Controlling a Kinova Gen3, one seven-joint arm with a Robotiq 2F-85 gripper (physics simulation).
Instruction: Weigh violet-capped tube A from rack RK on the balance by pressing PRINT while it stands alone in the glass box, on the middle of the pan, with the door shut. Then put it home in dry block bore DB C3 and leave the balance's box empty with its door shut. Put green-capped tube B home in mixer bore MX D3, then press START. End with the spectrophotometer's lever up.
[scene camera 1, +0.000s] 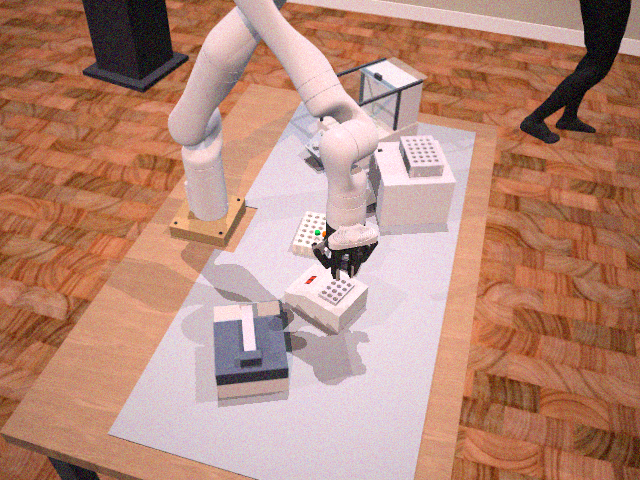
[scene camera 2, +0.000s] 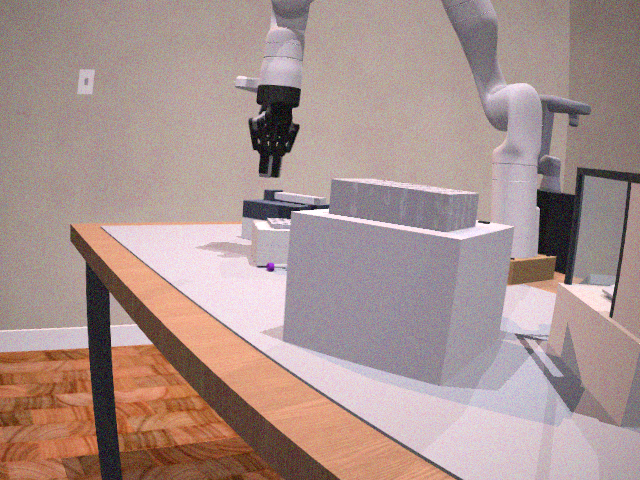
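Note:
My gripper (scene camera 1: 344, 272) (scene camera 2: 269, 173) points down above the far side of the white block with a red display (scene camera 1: 310, 308) (scene camera 2: 269, 244); its fingers are slightly apart with nothing between them. The violet cap of tube A (scene camera 2: 270, 267) shows low at mat level beside that block in scene camera 2; its body is not clear, and it does not show in scene camera 1. Green-capped tube B (scene camera 1: 317, 232) stands in the white rack (scene camera 1: 301, 249). The glass-box balance (scene camera 1: 397, 111) (scene camera 2: 594, 304) is at the far end; I cannot tell its door state.
An orange cap (scene camera 1: 324, 234) shows beside the green one, partly behind the arm. A tall white box (scene camera 1: 412, 204) (scene camera 2: 372, 294) carries a grey bored block (scene camera 1: 422, 155) (scene camera 2: 398, 205). A navy-topped instrument (scene camera 1: 227, 346) (scene camera 2: 255, 208) with a white bar stands near the dry block. A small device (scene camera 1: 314, 147) is partly hidden behind the arm.

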